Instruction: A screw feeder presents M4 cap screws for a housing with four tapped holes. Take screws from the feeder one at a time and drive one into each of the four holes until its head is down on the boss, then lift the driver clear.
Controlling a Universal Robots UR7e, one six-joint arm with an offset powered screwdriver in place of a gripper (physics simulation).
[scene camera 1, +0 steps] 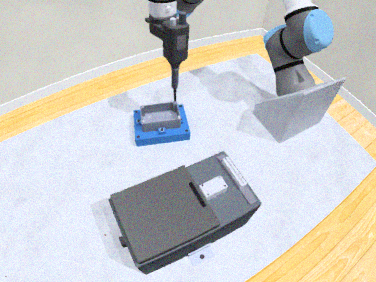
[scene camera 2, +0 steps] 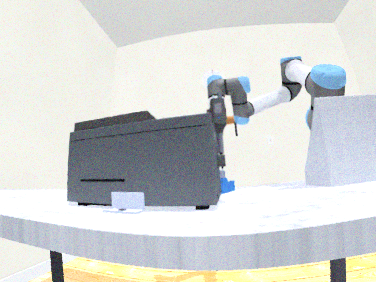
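Observation:
The grey open-topped housing point(scene camera 1: 154, 124) point(scene camera 2: 223, 175) sits on a blue fixture point(scene camera 1: 162, 139) point(scene camera 2: 228, 186). My screwdriver point(scene camera 1: 175, 101) points straight down, and its thin dark bit ends at the housing's far right corner in scene camera 1. The frames do not show whether a screw is on the tip. In scene camera 2 the driver body point(scene camera 2: 218, 112) is upright behind the feeder's right end, with its tip hard to make out. The dark grey screw feeder point(scene camera 1: 165, 215) point(scene camera 2: 145, 162) stands in front of the housing. Screws in the corner holes are too small to tell.
A white block point(scene camera 1: 213, 186) with small dark holes and a pale rail point(scene camera 1: 234, 171) are on the feeder's top right part. A light grey angled panel point(scene camera 1: 300, 110) point(scene camera 2: 345, 140) stands at the right, before the robot's base. A small pale bracket point(scene camera 1: 201, 256) point(scene camera 2: 128, 200) is at the feeder's front.

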